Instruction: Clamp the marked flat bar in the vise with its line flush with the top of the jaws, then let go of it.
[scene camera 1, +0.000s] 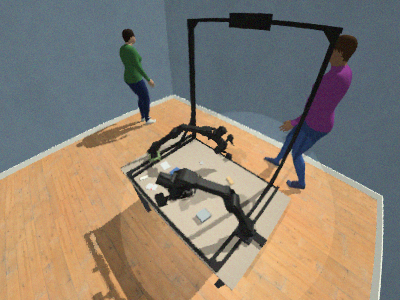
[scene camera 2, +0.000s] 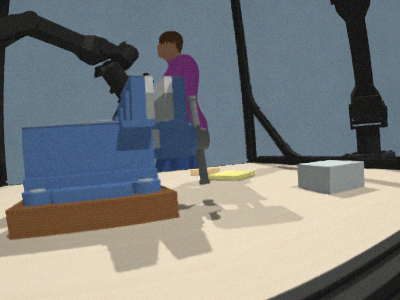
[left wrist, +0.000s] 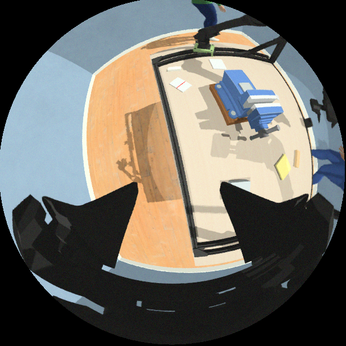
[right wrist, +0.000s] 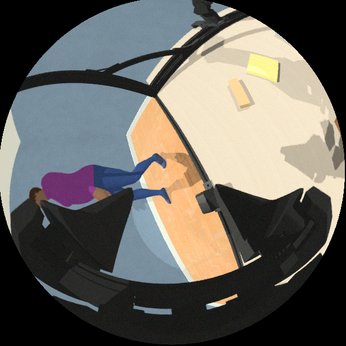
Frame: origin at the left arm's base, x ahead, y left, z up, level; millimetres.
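Where they show: left gripper, fingertip midpoint: (scene camera 1: 171, 201); right gripper, fingertip midpoint: (scene camera 1: 230, 149); left arm's base at its link origin: (scene camera 1: 246, 232) (scene camera 2: 369, 153); right arm's base at its link origin: (scene camera 1: 154, 155).
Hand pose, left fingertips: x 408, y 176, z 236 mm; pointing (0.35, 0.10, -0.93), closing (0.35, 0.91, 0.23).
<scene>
Things, the pixels of their top centre, and the offset from my left fingertips. "spot": a spot on its surface instead.
- brown wooden base at its top centre: (scene camera 2: 93, 190) 175 mm ahead, 257 mm right, 237 mm down
- grey block at its top centre: (scene camera 2: 329, 162) (scene camera 1: 203, 214) 124 mm back, 127 mm right, 229 mm down
- yellow pad at its top centre: (scene camera 2: 231, 172) 126 mm back, 372 mm right, 254 mm down
- tan block at its top centre: (scene camera 2: 204, 168) (scene camera 1: 230, 180) 129 mm back, 491 mm right, 250 mm down
- vise handle at a spot on its surface: (scene camera 2: 202, 142) spot: 27 mm ahead, 229 mm right, 186 mm down
The marked flat bar, white with a red line (left wrist: 180, 84) (scene camera 1: 151, 186), lies flat on the table, apart from the vise. The blue vise (scene camera 1: 174, 170) (scene camera 2: 75, 155) (left wrist: 235, 85) stands on a brown wooden base (scene camera 2: 95, 215) (left wrist: 220, 105). Its pale jaws (scene camera 2: 163, 102) (left wrist: 264, 104) stand apart with a gap and no bar between them. My left gripper (left wrist: 179, 186) is open and empty, high above the table's near edge; its arm covers part of the vise in scene camera 1. My right gripper (right wrist: 174, 190) is open and empty near the far table edge.
A grey block (scene camera 1: 203, 215) (scene camera 2: 330, 177), a yellow pad (scene camera 2: 231, 175) (left wrist: 283, 166) (right wrist: 263, 67) and a tan block (scene camera 1: 230, 180) (right wrist: 239, 93) lie on the table. White pieces (left wrist: 217, 64) (left wrist: 174, 68) lie near the bar. The vise handle (scene camera 2: 202, 142) sticks out. Two people stand beyond the table.
</scene>
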